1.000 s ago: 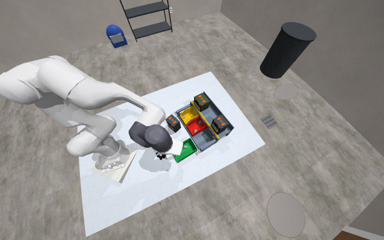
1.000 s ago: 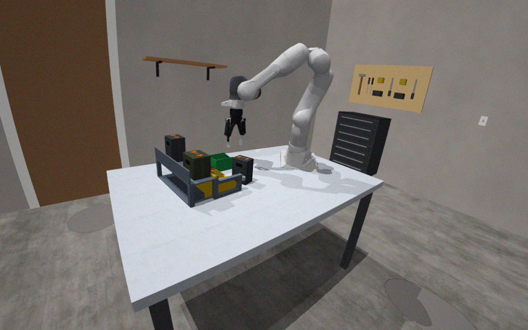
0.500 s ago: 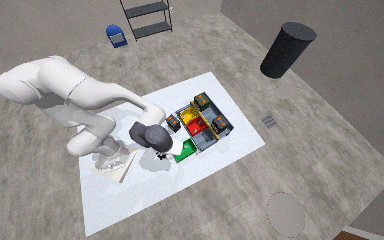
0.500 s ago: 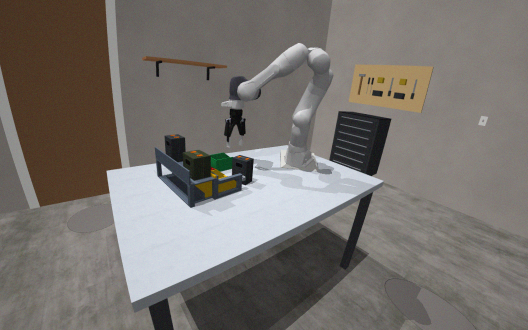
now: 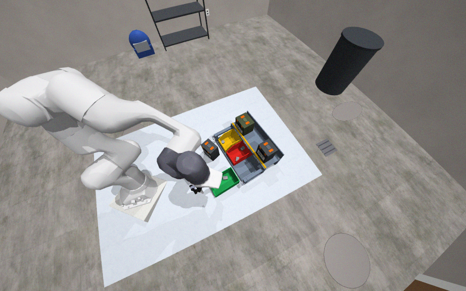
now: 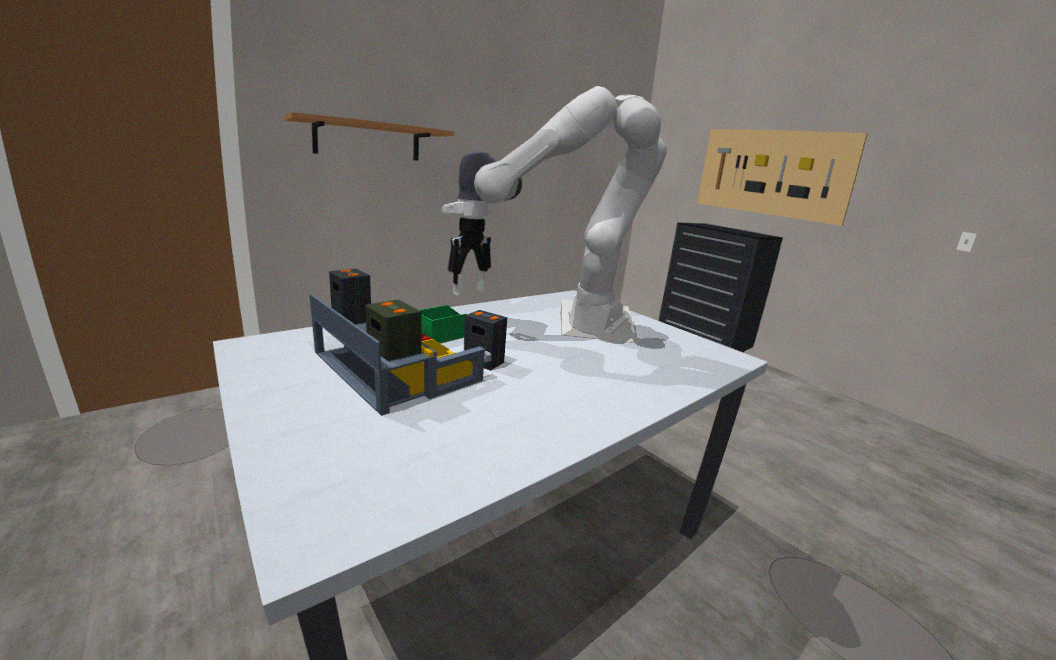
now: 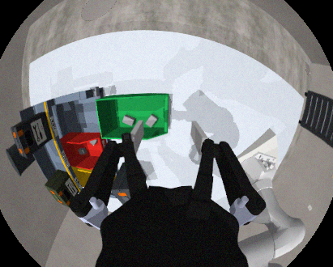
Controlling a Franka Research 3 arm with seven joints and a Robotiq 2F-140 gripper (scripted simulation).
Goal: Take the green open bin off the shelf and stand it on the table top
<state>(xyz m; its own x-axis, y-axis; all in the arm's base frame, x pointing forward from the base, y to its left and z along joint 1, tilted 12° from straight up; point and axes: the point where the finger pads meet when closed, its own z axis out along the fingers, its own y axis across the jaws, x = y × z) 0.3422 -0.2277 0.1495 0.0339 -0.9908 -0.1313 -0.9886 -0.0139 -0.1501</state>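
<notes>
The green open bin is 110 mm below my hand and 80 mm ahead of it. Round my hand: red bin 280 mm ahead, 120 mm to the left, 100 mm below; then black box 380 mm ahead, 10 mm to the left, 10 mm above; then yellow bin 280 mm ahead, 230 mm to the left, 100 mm below.
</notes>
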